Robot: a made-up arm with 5 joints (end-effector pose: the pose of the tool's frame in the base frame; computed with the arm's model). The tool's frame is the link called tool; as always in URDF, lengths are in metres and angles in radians. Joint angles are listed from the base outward.
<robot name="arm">
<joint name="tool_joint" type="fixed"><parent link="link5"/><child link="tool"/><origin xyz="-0.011 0.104 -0.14" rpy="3.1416 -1.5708 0"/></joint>
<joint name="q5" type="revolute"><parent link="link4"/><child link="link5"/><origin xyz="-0.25 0.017 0.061" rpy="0 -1.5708 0"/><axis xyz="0 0 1"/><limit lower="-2.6" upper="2.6"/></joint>
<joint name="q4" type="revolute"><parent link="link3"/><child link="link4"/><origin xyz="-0.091 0.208 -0.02" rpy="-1.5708 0 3.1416"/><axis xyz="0 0 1"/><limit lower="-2.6" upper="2.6"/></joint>
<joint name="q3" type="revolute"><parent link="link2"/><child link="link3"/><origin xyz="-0.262 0.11 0.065" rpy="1.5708 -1.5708 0"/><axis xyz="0 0 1"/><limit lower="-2.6" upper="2.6"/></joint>
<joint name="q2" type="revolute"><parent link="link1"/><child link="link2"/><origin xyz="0.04 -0.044 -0.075" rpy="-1.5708 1.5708 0"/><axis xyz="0 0 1"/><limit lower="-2.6" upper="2.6"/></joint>
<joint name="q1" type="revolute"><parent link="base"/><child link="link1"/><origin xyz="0 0 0.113" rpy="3.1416 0 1.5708"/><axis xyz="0 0 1"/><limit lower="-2.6" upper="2.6"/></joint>
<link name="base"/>
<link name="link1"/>
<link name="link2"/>
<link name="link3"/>
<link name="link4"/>
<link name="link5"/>
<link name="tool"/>
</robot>
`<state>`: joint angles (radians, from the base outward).
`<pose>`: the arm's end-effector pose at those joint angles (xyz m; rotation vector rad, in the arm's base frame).
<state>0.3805 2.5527 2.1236 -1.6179 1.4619</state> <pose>-0.0284 0.2885 0.0829 1.7349 1.4443 -0.1759</pose>
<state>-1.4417 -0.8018 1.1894 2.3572 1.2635</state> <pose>0.1029 -0.2790 0.0512 -0.2292 2.9960 0.8826</pose>
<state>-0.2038 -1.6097 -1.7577 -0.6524 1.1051</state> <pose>0.3038 -0.1442 0.4372 0.2896 -0.8044 1.7140</pose>
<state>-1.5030 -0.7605 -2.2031 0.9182 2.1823</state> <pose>0.1092 0.2349 0.0644 0.3100 -0.1841 -2.8300</pose>
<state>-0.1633 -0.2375 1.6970 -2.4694 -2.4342</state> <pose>0.0048 -0.2230 0.1366 0.9849 -1.4546 0.2644</pose>
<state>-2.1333 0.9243 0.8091 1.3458 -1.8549</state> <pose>-0.1558 -0.1666 0.0236 1.2346 -1.0499 2.6726</pose>
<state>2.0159 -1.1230 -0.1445 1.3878 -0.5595</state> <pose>-0.3020 0.0628 0.0715 -0.4669 1.2413 -0.1465</pose>
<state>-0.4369 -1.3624 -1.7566 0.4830 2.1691</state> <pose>0.3079 -0.0757 0.1723 0.0206 0.7425 2.0201</pose>
